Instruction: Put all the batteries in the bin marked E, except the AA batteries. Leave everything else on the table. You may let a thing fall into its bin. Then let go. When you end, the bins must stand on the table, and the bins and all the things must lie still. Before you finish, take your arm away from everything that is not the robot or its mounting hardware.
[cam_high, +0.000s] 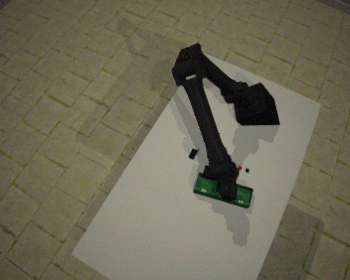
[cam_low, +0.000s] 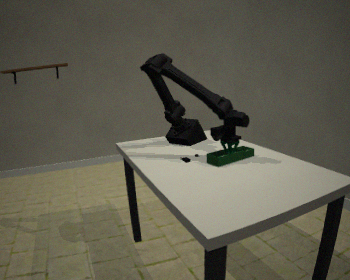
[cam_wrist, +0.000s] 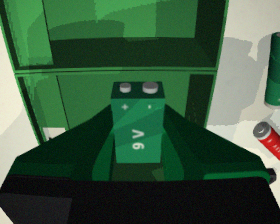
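The green bin lies 1 cm ahead of my hand. Round my hand: green cylindrical battery (8 cm behind, 4 cm to the right, 2 cm below); then green 9 V battery (1 cm to the right); then red cylindrical battery (12 cm behind, 2 cm to the left, 2 cm below).
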